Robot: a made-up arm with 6 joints.
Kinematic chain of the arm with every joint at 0, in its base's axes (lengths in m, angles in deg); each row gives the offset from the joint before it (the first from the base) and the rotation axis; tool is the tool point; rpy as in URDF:
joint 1: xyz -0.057 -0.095 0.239 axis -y
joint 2: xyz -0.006 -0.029 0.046 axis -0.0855 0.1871 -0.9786
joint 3: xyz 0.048 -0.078 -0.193 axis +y
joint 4: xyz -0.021 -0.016 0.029 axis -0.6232 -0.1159 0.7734
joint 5: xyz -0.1 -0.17 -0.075 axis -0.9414 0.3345 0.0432
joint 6: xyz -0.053 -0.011 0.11 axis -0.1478 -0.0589 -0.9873
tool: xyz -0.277 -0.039 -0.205 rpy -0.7 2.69 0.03
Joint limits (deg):
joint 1: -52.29..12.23
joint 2: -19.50..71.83
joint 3: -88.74..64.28
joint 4: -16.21..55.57
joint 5: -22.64..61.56
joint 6: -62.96..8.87
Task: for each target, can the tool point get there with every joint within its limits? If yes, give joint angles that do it. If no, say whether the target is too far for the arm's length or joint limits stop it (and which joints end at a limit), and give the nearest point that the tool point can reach.
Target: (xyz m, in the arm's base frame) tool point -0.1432 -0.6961 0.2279
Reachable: yes | joints -9.70 -10.39 26.11 37.65 12.46 -2.35
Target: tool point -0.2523 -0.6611 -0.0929
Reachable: yes | joints -25.60 -12.28 -34.95 29.93 -5.39 -7.48
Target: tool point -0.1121 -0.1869 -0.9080
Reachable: no: too far | nearest point -0.0906 -0.2365 -0.4601 | short by 0.451 m
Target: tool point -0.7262 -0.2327 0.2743
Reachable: yes | joints -22.58 56.02 -20.61 13.33 2.77 -31.72
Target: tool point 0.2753 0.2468 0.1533
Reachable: no: joint limits stop it (at a limit: joint 1, joint 2, joint 3, joint 4, joint 5, joint 6) | nearest point 0.0361 0.1316 0.5127 | short by 0.447 m
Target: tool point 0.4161 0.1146 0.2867
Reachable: no: joint limits stop it (at a limit: joint 1, joint 2, joint 3, joint 4, joint 5, joint 6) | nearest point 0.0361 0.1316 0.5127 | short by 0.442 m
